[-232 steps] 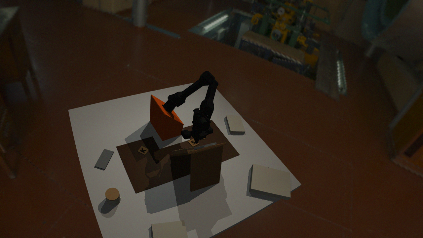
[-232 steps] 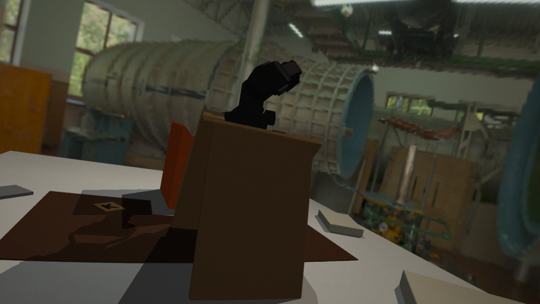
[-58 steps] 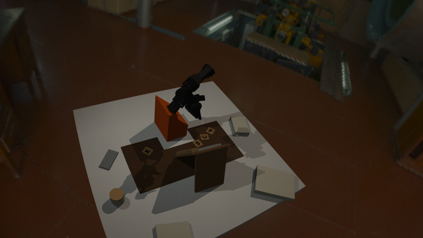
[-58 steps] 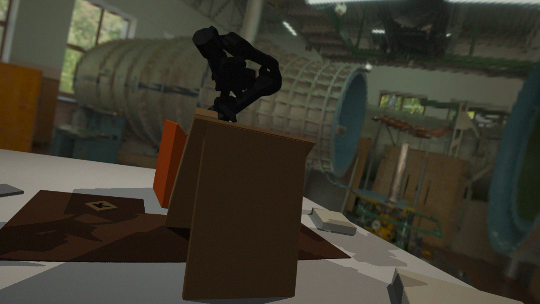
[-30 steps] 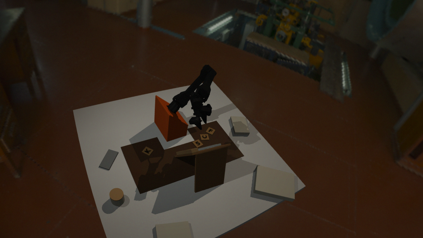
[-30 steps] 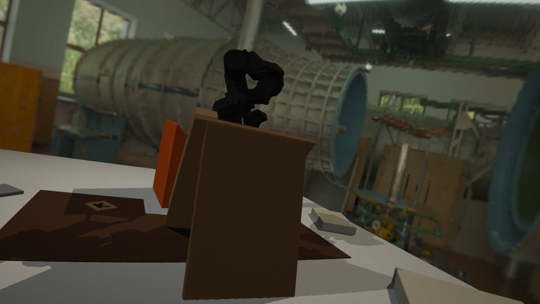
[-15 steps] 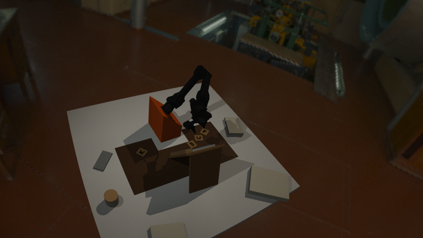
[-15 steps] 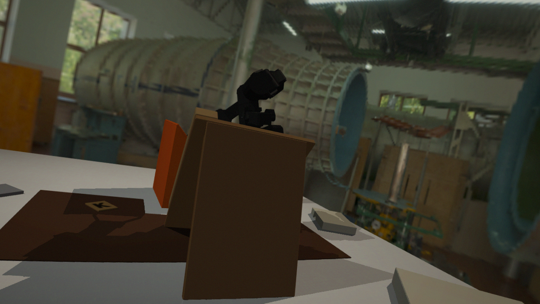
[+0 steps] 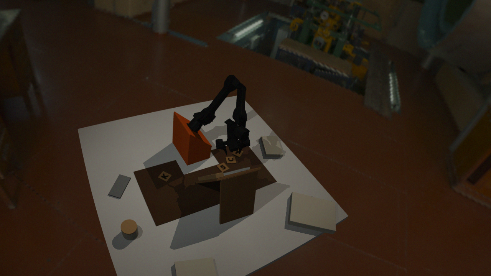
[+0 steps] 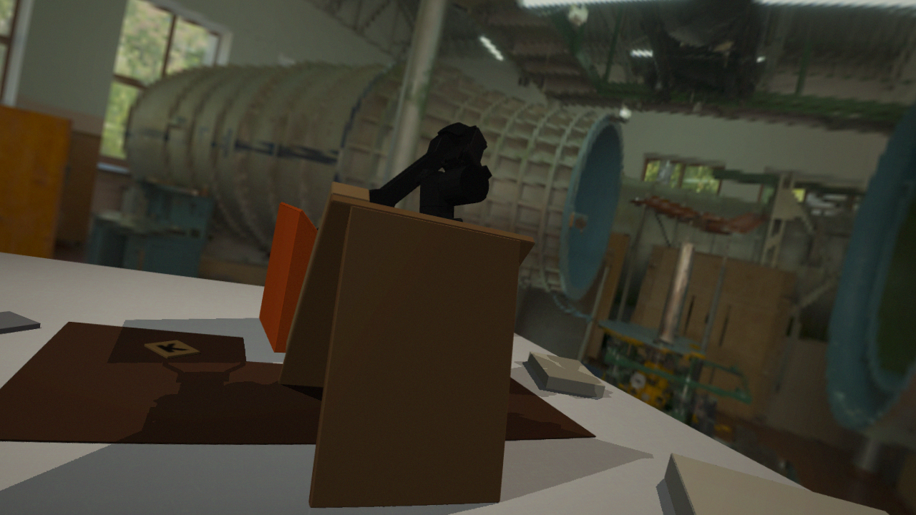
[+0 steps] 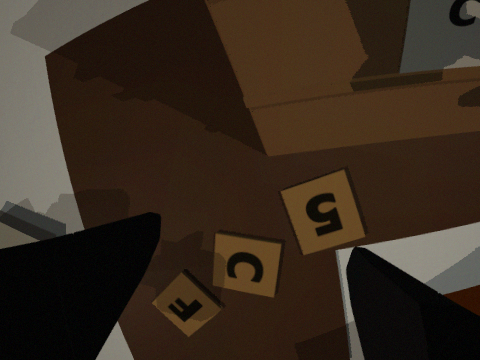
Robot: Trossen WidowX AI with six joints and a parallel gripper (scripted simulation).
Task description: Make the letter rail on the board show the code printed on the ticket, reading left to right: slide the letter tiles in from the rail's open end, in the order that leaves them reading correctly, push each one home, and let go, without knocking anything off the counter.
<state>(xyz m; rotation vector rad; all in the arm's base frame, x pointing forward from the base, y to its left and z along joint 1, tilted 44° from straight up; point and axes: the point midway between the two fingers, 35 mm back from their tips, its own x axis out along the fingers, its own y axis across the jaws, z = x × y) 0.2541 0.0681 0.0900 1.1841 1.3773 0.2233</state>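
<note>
Now: the c tile 140 mm below my gripper tip, 60 mm to the left of it and 60 mm behind it. From my gripper tip the other things lie so: white ticket: 140 mm to the right, 60 mm below, 60 mm ahead; k tile: 360 mm to the right, 150 mm behind, 140 mm below; dark brown mat: 150 mm below, 140 mm to the right, 60 mm behind.
</note>
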